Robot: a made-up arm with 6 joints. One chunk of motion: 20 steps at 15 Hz.
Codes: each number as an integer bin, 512 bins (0 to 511) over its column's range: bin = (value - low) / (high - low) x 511, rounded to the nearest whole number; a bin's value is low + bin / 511 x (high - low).
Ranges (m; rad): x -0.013..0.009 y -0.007..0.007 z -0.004..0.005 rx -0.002..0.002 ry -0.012..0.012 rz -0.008..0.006
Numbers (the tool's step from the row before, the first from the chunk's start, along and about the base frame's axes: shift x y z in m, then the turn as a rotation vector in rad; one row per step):
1: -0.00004 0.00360 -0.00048 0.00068 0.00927 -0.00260
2: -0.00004 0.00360 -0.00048 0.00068 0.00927 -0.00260
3: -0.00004 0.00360 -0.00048 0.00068 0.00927 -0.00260
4: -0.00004 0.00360 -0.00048 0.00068 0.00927 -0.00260
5: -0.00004 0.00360 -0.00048 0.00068 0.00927 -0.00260
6: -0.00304 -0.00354 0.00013 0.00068 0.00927 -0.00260
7: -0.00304 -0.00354 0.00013 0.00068 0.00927 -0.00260
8: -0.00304 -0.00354 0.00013 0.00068 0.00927 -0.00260
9: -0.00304 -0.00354 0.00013 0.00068 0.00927 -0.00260
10: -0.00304 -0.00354 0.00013 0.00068 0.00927 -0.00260
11: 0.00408 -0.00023 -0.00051 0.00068 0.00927 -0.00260
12: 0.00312 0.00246 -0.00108 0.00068 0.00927 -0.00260
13: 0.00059 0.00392 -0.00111 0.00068 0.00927 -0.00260
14: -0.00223 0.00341 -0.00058 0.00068 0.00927 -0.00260
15: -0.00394 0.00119 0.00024 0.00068 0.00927 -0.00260
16: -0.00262 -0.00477 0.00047 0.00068 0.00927 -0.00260
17: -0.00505 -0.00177 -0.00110 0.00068 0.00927 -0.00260
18: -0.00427 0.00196 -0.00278 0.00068 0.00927 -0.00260
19: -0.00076 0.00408 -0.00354 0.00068 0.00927 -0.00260
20: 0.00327 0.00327 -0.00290 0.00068 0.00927 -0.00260
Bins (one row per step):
1: 301 387 200 342 453 197
2: 301 387 200 342 453 197
3: 301 387 200 342 453 197
4: 301 387 200 342 453 197
5: 301 387 200 342 453 197
6: 231 126 234 342 453 197
7: 231 126 234 342 453 197
8: 231 126 234 342 453 197
9: 231 126 234 342 453 197
10: 231 126 234 342 453 197
11: 397 247 198 342 453 197
12: 374 345 166 342 453 197
13: 316 399 164 342 453 197
14: 250 380 194 342 453 197
15: 210 299 241 342 453 197
16: 241 81 254 342 453 197
17: 185 191 165 342 453 197
18: 203 327 69 342 453 197
19: 284 404 26 342 453 197
20: 378 375 62 342 453 197

